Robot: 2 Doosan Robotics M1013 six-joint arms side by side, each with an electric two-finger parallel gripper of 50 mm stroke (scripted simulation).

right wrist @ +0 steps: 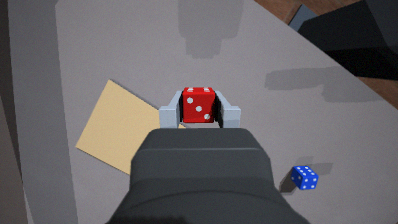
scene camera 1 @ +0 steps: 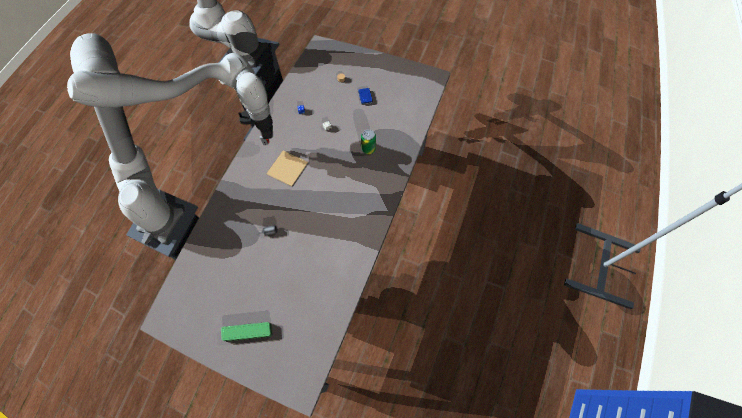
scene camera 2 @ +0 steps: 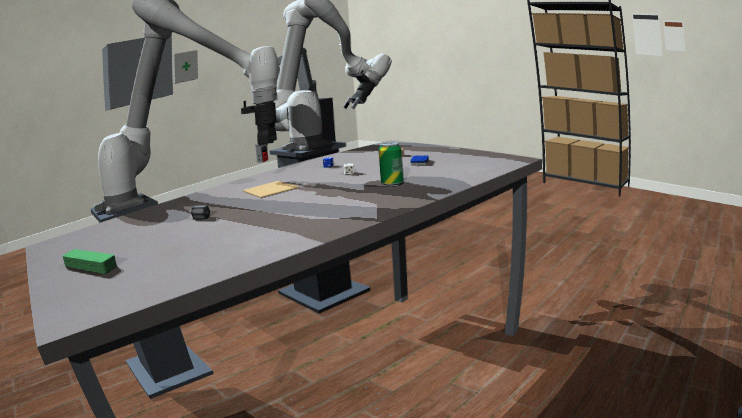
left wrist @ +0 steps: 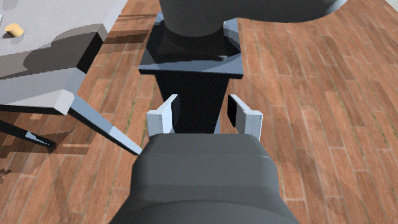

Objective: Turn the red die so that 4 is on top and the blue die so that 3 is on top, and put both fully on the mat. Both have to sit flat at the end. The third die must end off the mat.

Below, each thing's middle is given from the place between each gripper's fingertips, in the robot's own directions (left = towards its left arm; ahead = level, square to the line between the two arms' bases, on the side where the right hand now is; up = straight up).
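Tan mat (scene camera 1: 287,167): 12 cm ahead of my right hand (scene camera 2: 262,160), 8 cm to the right of it, 9 cm below it. Red die (right wrist: 198,103): right at my right hand.
From my left hand: red die 370 mm ahead, 900 mm to the right, 70 mm below; tan mat 490 mm ahead, 980 mm to the right, 160 mm below.
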